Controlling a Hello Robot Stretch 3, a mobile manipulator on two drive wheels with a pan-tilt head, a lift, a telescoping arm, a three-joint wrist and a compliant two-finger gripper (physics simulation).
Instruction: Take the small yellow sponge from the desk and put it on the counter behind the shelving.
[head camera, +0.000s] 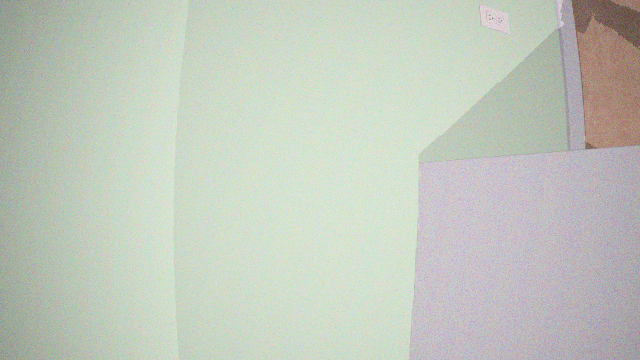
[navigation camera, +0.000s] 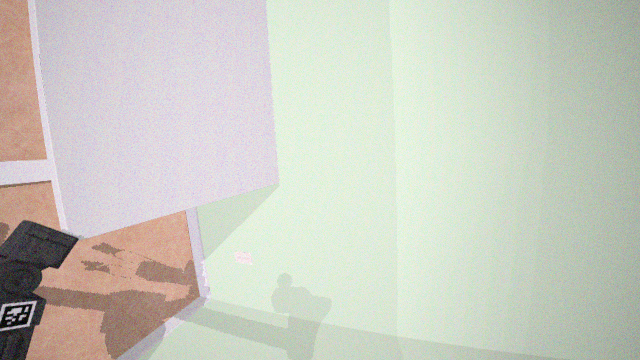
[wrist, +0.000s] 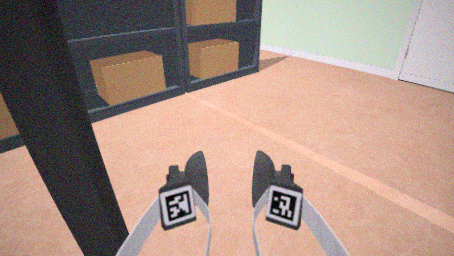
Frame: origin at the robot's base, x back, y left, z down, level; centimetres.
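Where they show: gripper, fingertip midpoint: (wrist: 229, 169).
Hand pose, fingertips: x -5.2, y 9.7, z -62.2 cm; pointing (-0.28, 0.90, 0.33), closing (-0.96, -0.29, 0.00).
Note:
After its pixels a point has its place.
The desk (head camera: 530, 255) @[x -33.8, y -50.1, z -72.0 cm] (navigation camera: 160, 110) @[x -34.1, y -29.8, z -72.0 cm] shows as a pale grey-white top, at the lower right in the head view and the upper left in the navigation view. The small yellow sponge does not show in these views. My gripper (wrist: 229, 169) @[x -5.2, y 9.7, z -62.2 cm] is open, its two fingers apart with bare floor seen between them. The dark shelving (wrist: 183, 55) @[x -24.3, y 189.0, z -31.7 cm] stands beyond the fingers at the upper left of the wrist view, with cardboard boxes (wrist: 130, 77) @[x 16.8, y 169.6, z -23.9 cm] (wrist: 214, 59) @[x -53.2, y 202.6, z -23.1 cm] on it. The counter behind it cannot be made out.
A green wall (head camera: 300, 200) @[x -44.0, y -92.0, z -98.3 cm] (navigation camera: 330, 150) @[x -48.5, y -89.9, z -97.0 cm] adjoins the desk and has an outlet (head camera: 495, 19) @[x 4.6, y -114.4, z -39.9 cm] (navigation camera: 243, 258) @[x 5.0, y -114.8, z -40.2 cm]. My black wrist (navigation camera: 20, 280) @[x 2.5, y -15.0, z -78.9 cm] is beside the desk's near corner. A white door (wrist: 432, 50) @[x -250.8, y 144.4, z -34.9 cm] is at the right of the wrist view; a black post (wrist: 55, 125) crosses its left.

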